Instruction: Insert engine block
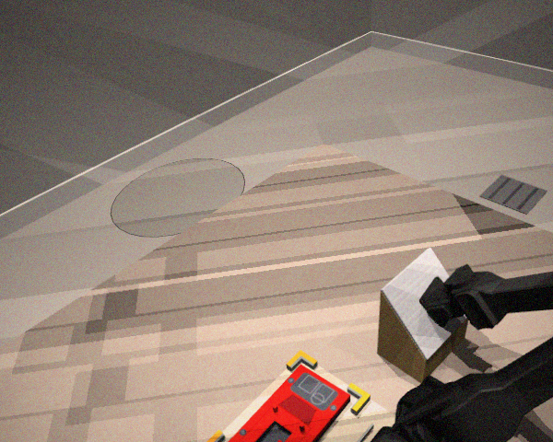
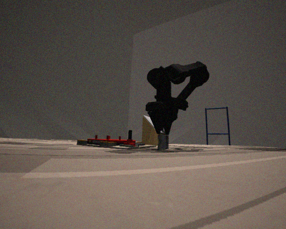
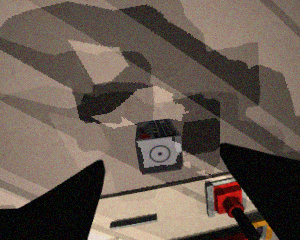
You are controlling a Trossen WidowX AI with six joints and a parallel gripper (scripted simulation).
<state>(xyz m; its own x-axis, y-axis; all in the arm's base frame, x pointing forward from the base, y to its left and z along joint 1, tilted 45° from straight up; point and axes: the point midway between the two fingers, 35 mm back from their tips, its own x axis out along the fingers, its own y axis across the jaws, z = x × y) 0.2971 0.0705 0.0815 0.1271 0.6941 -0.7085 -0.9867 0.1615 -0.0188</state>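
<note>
Right now the engine block is 3 cm below my gripper tip.
</note>
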